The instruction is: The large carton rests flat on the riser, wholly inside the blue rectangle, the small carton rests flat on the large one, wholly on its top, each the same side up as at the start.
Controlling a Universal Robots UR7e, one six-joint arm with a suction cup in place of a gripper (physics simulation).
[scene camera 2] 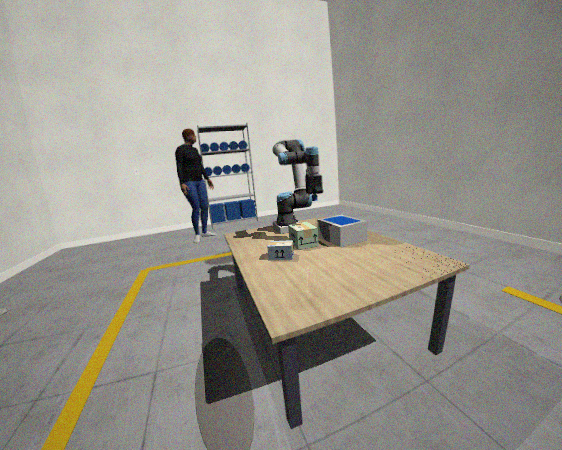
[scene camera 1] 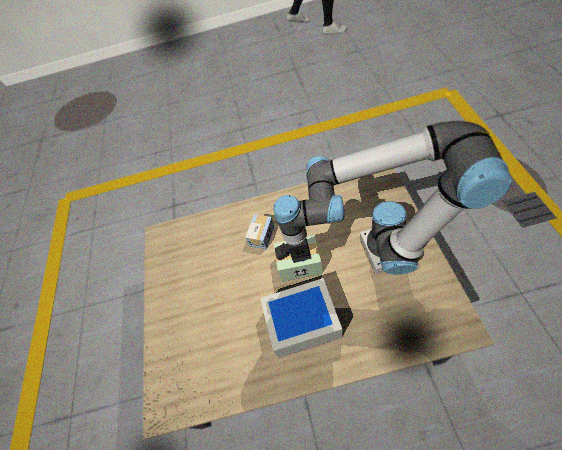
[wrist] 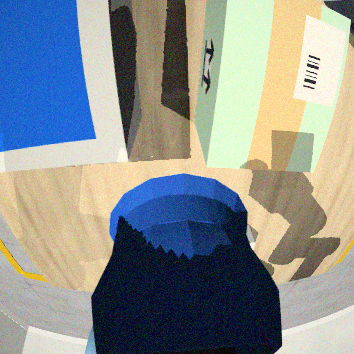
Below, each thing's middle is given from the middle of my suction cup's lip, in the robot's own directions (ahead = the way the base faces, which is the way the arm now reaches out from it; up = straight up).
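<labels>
The large carton (scene camera 1: pixel 288 270) sits 210 mm below my suction cup, 100 mm to the right of it and 20 mm ahead of it. Counting from my suction cup again, I find the small carton (scene camera 1: pixel 260 230) 230 mm below, 280 mm to the right and 160 mm ahead, whereas the riser (scene camera 1: pixel 299 318) is 210 mm below, 150 mm to the left and 60 mm ahead.
</labels>
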